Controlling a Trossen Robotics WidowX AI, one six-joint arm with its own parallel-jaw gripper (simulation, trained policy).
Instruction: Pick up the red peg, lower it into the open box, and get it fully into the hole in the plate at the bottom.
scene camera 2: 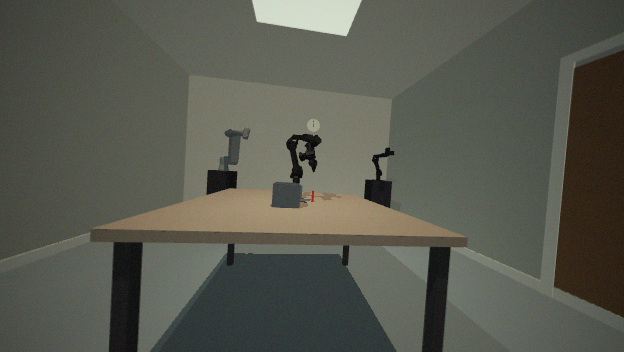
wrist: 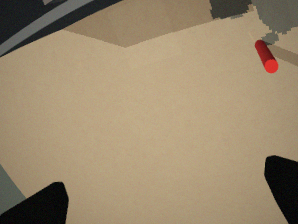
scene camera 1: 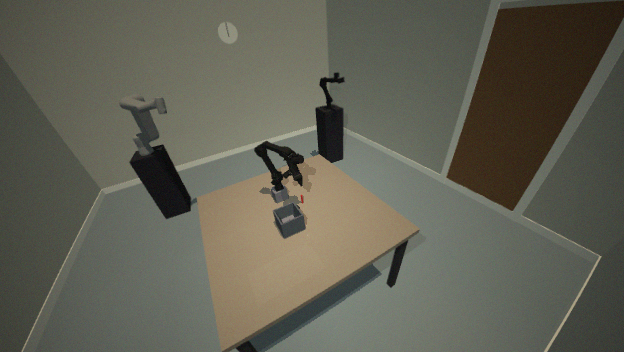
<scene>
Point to a grey box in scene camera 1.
297,224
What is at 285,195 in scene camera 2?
A grey box.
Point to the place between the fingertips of my gripper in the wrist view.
167,182
</scene>
